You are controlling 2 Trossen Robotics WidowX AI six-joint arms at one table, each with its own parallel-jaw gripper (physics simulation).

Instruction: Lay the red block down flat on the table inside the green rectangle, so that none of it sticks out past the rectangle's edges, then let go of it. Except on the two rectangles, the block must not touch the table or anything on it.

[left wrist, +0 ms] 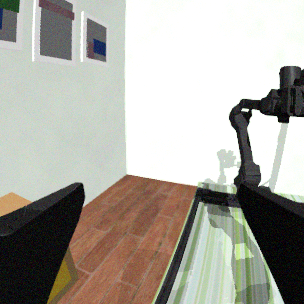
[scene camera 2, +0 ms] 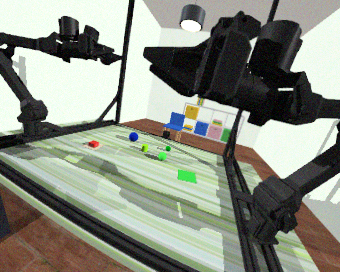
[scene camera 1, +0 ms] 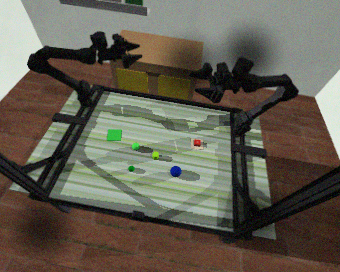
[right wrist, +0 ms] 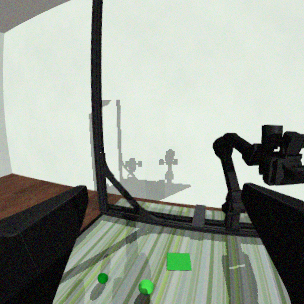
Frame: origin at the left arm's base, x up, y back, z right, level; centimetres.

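Seen in the pictures: left gripper, fingertip midpoint: (left wrist: 162, 190) (scene camera 2: 147, 61) (scene camera 1: 141, 50); right gripper, fingertip midpoint: (scene camera 2: 119, 54) (scene camera 1: 191, 81) (right wrist: 166, 192); left arm's base at its link origin: (scene camera 2: 259, 232) (scene camera 1: 86, 103) (right wrist: 230, 223); right arm's base at its link origin: (scene camera 2: 33, 134) (scene camera 1: 238, 132).
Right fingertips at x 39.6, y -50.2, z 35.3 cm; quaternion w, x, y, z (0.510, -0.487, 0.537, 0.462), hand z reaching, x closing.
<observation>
Pixels of each thing's top centre, then the offset from my right fingertips to it. "spot": a spot on its surface instead.
- small red block at its top centre: (scene camera 2: 93, 142) (scene camera 1: 197, 142) dx -39.6, dy -9.2, dz +4.0 cm
- pale rectangle at a spot on its surface: (scene camera 1: 193, 147) spot: dx -41.3, dy -6.4, dz +5.9 cm
- flat green rectangle at a spot on its surface: (right wrist: 179, 262) (scene camera 2: 185, 175) (scene camera 1: 115, 134) spot: dx -41.4, dy +34.5, dz -10.3 cm
- bright green ball at its top centre: (right wrist: 145, 281) (scene camera 2: 163, 152) (scene camera 1: 135, 144) dx -37.5, dy +24.7, dz +0.9 cm
- yellow-green piece at its top centre: (scene camera 1: 155, 154) (scene camera 2: 145, 145) dx -38.1, dy +15.3, dz +8.1 cm
- dark green ball at its top centre: (right wrist: 101, 274) (scene camera 1: 131, 167) (scene camera 2: 168, 146) dx -38.5, dy +28.4, dz +13.0 cm
- larger blue ball at its top centre: (scene camera 1: 176, 169) (scene camera 2: 134, 132) dx -36.0, dy +7.3, dz +19.2 cm
The small red block (scene camera 1: 197, 142) (scene camera 2: 94, 143) sits on the pale rectangle (scene camera 1: 193, 147), at the right in scene camera 1 and at the left in scene camera 2. The flat green rectangle (scene camera 1: 114, 135) (scene camera 2: 187, 176) (right wrist: 179, 262) lies on the table at the other side, with no object on it. My right gripper (scene camera 1: 195, 82) (scene camera 2: 116, 59) (right wrist: 166, 192) is open and empty, high above the table and well away from the block. My left gripper (scene camera 1: 139, 51) (scene camera 2: 149, 60) (left wrist: 162, 190) is open and empty, also raised high, far from the block.
Between the two rectangles are a bright green ball (scene camera 1: 136, 146) (scene camera 2: 162, 156) (right wrist: 146, 286) and a yellow-green piece (scene camera 1: 155, 155) (scene camera 2: 145, 148). A dark green ball (scene camera 1: 131, 168) (scene camera 2: 168, 148) (right wrist: 102, 278) and a larger blue ball (scene camera 1: 175, 171) (scene camera 2: 133, 136) lie lower in scene camera 1. A black frame borders the table.
</observation>
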